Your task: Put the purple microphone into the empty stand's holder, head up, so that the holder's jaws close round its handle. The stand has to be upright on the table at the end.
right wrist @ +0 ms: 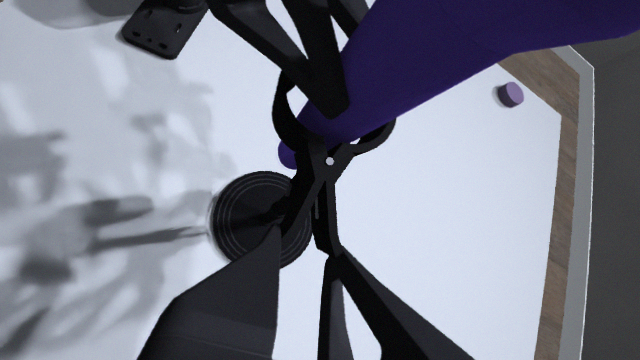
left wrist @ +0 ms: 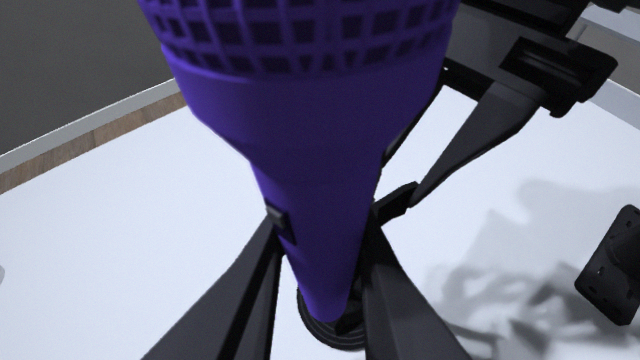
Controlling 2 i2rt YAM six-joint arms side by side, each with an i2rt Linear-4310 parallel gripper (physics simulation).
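Places are measured from the left arm's base along level axes (x ahead, y left, z up), in millimetres.
Where they show: left gripper, fingertip midpoint: [right wrist: 375, 102] [left wrist: 321, 215]; right gripper, fingertip midpoint: [right wrist: 303, 243] [left wrist: 389, 190]; right arm's base, origin of the base link: [left wrist: 623, 259].
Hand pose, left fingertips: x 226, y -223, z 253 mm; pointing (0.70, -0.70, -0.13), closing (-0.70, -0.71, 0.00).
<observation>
After its pixels a point has its place.
The purple microphone [left wrist: 315, 125] [right wrist: 430, 55] @(x 221, y -238, z 294 mm) is head up and tilted. My left gripper [left wrist: 321, 215] @(x 226, y -223, z 253 mm) [right wrist: 375, 102] @(x 226, y -223, z 253 mm) is shut on its handle. In the right wrist view the handle's lower part passes between the open jaws of the black holder [right wrist: 328, 150] @(x 223, y -231, z 212 mm), and its end shows past the left jaw. The jaws do not press on both sides of the handle. The stand's round ringed base [left wrist: 327, 340] @(x 199, y -199, z 11 mm) [right wrist: 240, 220] @(x 193, y -263, z 16 mm) lies flat on the table; its pole is mostly hidden. My right gripper [right wrist: 303, 243] @(x 227, y -280, z 209 mm) is shut on the holder's two grips, with the jaws apart.
A black plate with holes [left wrist: 607, 275] @(x -12, y -516, z 10 mm) [right wrist: 165, 35] @(x 13, y -74, z 10 mm) is beside the stand. A small purple disc [right wrist: 511, 94] @(x 589, y 143, z 19 mm) lies near the white surface's far corner. A wooden border [left wrist: 95, 137] [right wrist: 562, 200] runs along the edge. The right arm's gripper body [left wrist: 555, 70] @(x 193, y -322, z 293 mm) is close by the microphone.
</observation>
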